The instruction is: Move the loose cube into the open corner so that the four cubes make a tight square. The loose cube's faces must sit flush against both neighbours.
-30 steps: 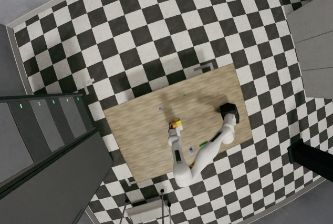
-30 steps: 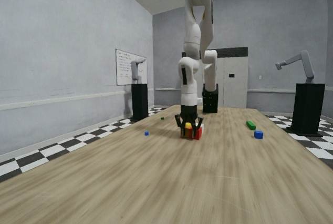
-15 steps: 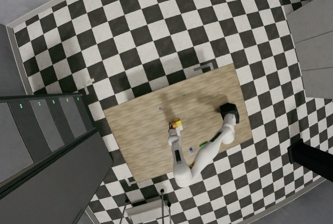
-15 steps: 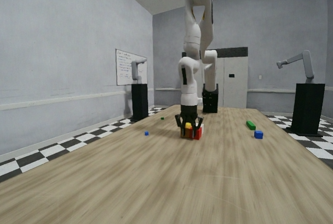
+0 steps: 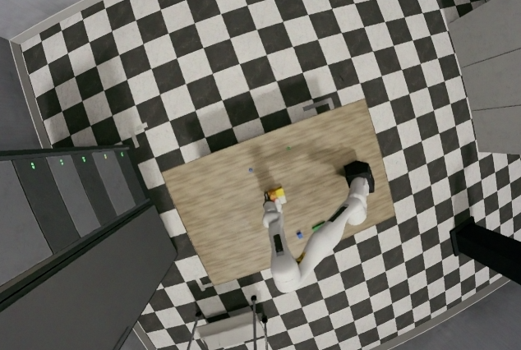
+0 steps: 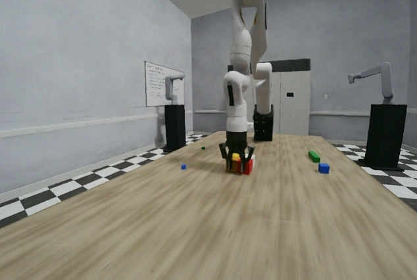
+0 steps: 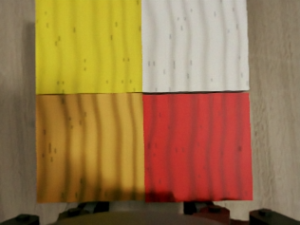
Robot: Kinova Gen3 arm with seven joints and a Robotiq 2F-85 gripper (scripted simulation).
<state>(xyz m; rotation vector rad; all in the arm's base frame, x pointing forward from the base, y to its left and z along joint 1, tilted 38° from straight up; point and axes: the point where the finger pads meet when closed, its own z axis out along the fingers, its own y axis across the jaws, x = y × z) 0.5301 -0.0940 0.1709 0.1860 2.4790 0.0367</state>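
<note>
Right now my hand is 3 cm to the right of the red cube, 3 cm past it and 1 cm above it. Round my hand: green block (35 cm to the left, 24 cm behind, 2 cm below).
</note>
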